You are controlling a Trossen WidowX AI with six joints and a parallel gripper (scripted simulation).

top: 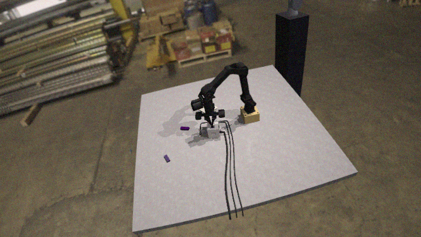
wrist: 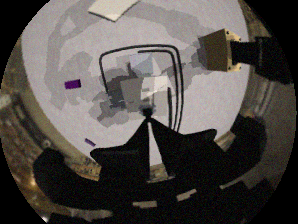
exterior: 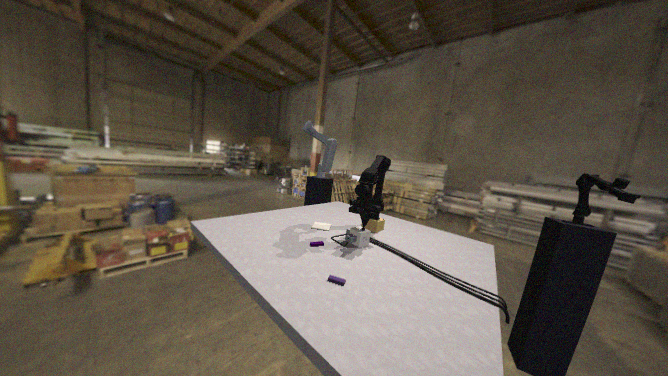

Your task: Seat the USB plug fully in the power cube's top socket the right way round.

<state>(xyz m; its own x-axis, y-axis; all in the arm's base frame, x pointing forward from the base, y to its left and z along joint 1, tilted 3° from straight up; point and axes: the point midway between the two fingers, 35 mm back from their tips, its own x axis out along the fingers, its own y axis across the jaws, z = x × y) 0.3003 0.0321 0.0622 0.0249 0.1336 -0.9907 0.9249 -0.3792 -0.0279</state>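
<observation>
My gripper tip is 20 mm above the USB plug. Round my gripper tip: white card (70 mm behind, 290 mm to the right, 100 mm below).
</observation>
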